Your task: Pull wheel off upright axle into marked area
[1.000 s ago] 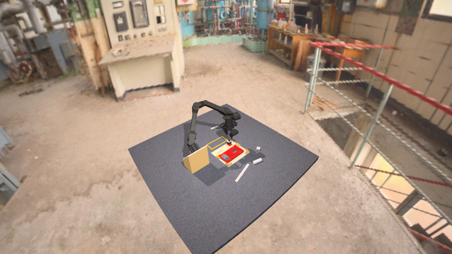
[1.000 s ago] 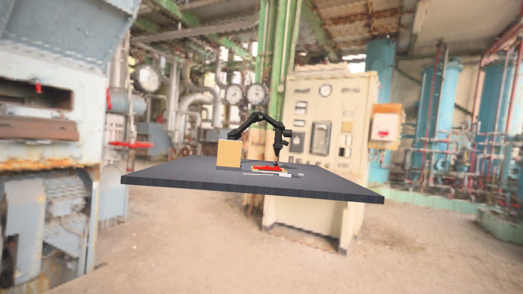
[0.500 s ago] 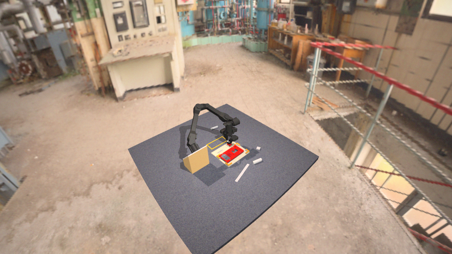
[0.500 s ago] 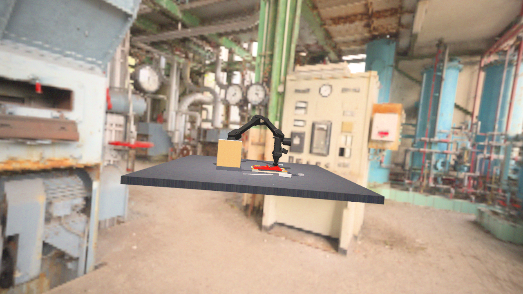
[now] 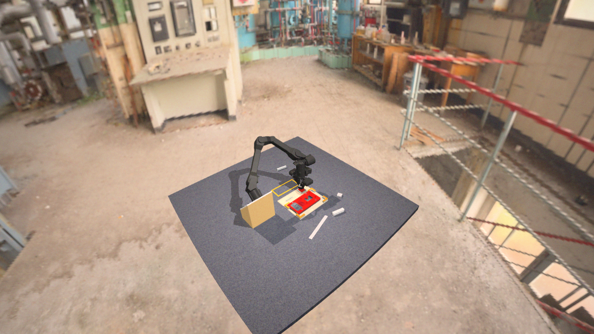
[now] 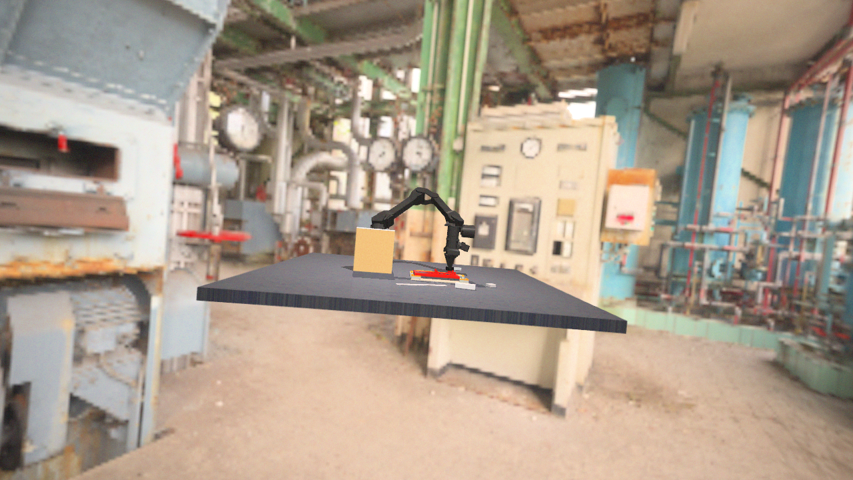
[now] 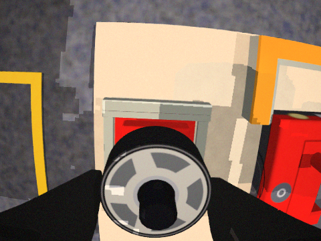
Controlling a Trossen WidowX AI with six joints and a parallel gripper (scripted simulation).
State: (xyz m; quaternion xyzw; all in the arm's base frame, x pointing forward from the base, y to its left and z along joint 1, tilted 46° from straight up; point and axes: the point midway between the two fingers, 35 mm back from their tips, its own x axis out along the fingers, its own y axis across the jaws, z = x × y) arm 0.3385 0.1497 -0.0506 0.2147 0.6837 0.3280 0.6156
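The black wheel is right at my gripper tip. The rest, counted from my gripper tip: white strip: 340 mm to the right, 100 mm behind, 40 mm below.
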